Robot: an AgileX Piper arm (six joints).
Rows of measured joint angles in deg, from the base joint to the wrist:
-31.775 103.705 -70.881 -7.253 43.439 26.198
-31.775 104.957 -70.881 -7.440 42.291 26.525
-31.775 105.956 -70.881 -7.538 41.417 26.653
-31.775 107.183 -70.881 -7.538 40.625 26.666
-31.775 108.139 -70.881 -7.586 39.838 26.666
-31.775 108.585 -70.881 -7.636 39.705 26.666
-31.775 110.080 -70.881 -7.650 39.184 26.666
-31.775 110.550 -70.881 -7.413 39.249 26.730
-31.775 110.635 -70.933 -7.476 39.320 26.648
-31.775 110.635 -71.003 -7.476 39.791 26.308
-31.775 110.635 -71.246 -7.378 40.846 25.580
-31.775 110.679 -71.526 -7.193 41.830 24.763
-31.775 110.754 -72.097 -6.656 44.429 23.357
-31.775 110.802 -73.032 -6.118 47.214 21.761
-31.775 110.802 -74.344 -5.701 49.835 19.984
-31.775 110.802 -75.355 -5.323 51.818 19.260
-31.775 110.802 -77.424 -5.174 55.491 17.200
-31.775 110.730 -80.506 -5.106 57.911 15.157
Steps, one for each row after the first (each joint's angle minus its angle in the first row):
0.000 1.252 0.000 -0.187 -1.148 0.327
0.000 2.251 0.000 -0.285 -2.022 0.455
0.000 3.478 0.000 -0.285 -2.814 0.468
0.000 4.434 0.000 -0.333 -3.601 0.468
0.000 4.880 0.000 -0.383 -3.734 0.468
0.000 6.375 0.000 -0.397 -4.255 0.468
0.000 6.845 0.000 -0.160 -4.190 0.532
0.000 6.930 -0.052 -0.223 -4.119 0.450
0.000 6.930 -0.122 -0.223 -3.648 0.110
0.000 6.930 -0.365 -0.125 -2.593 -0.618
0.000 6.974 -0.645 0.060 -1.609 -1.435
0.000 7.049 -1.216 0.597 0.990 -2.841
0.000 7.097 -2.151 1.135 3.775 -4.437
0.000 7.097 -3.463 1.552 6.396 -6.214
0.000 7.097 -4.474 1.930 8.379 -6.938
0.000 7.097 -6.543 2.079 12.052 -8.998
0.000 7.025 -9.625 2.147 14.472 -11.041

